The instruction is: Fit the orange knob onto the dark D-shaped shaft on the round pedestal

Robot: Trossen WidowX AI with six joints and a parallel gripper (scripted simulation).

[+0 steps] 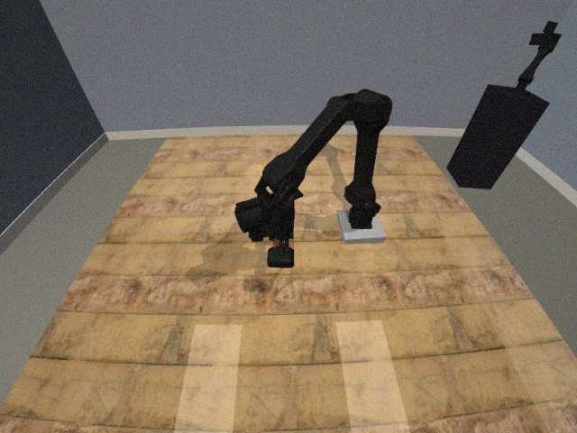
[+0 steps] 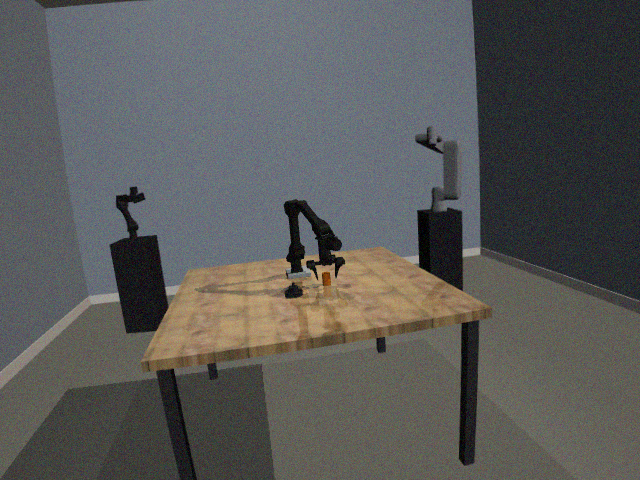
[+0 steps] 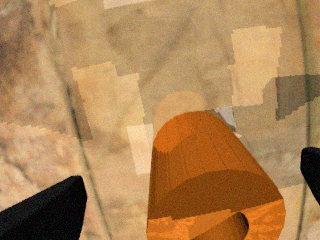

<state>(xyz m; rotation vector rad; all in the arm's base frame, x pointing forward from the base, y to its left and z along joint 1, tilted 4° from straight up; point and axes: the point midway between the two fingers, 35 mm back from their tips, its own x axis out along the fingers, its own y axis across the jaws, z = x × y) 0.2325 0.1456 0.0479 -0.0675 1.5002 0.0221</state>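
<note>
Now: the orange knob right at my gripper tip. Round my gripper tip: pedestal (110 mm ahead, 170 mm to the right).
</note>
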